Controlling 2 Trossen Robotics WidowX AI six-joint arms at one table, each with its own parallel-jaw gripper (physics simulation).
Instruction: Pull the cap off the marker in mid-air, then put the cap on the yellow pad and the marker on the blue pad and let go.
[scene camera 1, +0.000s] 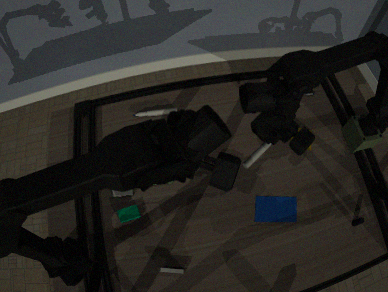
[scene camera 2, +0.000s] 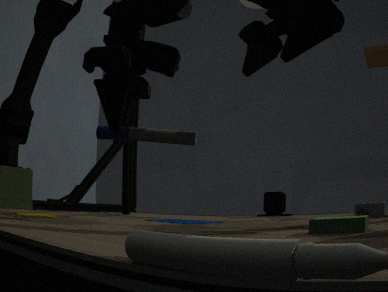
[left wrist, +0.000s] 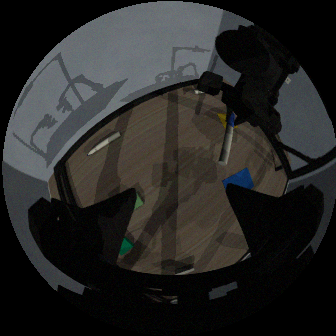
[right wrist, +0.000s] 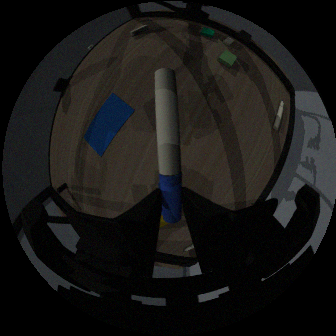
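Seen in the pictures: left gripper, fingertip midpoint: (scene camera 2: 262, 67) (left wrist: 181, 191); right gripper, fingertip midpoint: (scene camera 2: 116, 134) (left wrist: 229, 122) (right wrist: 170, 191); left arm's base, origin of the base link: (scene camera 1: 66, 261); right arm's base, origin of the base link: (scene camera 1: 367, 127) (scene camera 2: 6, 167).
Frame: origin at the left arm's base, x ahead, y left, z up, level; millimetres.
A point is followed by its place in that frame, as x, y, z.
The marker's pale body (scene camera 1: 257, 155) {539, -190, 77} (scene camera 2: 162, 136) {545, -178, 68} (left wrist: 226, 145) {535, -182, 78} (right wrist: 167, 125) {554, -187, 80} is in mid-air, nearly level, with its blue cap (scene camera 2: 112, 132) (left wrist: 231, 120) {606, -194, 83} (right wrist: 171, 197) {609, -194, 84} on one end. My right gripper (scene camera 2: 116, 132) {610, -195, 72} (right wrist: 170, 191) {610, -195, 72} is shut on the cap. My left gripper (scene camera 2: 266, 68) {423, -106, 147} (left wrist: 181, 191) {423, -106, 147} is open and empty, higher than the marker and apart from it. The blue pad (scene camera 1: 275, 209) {505, -317, -53} (scene camera 2: 185, 221) {503, -320, -53} (left wrist: 239, 179) {521, -316, -53} (right wrist: 109, 124) {514, -306, -53} lies flat on the table. The yellow pad (scene camera 2: 37, 215) {749, -241, -53} (left wrist: 222, 118) {751, -233, -53} (right wrist: 164, 221) lies flat too, mostly hidden by the right gripper in scene camera 1.
A white pen-like object (scene camera 1: 155, 112) {509, 149, -37} (scene camera 2: 210, 252) {527, 151, -41} (left wrist: 104, 144) {511, 141, -43} (right wrist: 279, 117) {530, 132, -36} lies near the table edge. A dark green block (scene camera 1: 129, 213) {231, -20, -39} (right wrist: 207, 32) {248, -24, -39}, a light green block (scene camera 2: 339, 224) {380, 4, -45} (right wrist: 227, 58) {381, -18, -39} and a pale bar (scene camera 1: 172, 270) {193, -213, -32} (right wrist: 139, 30) {199, -211, -45} lie on the table.
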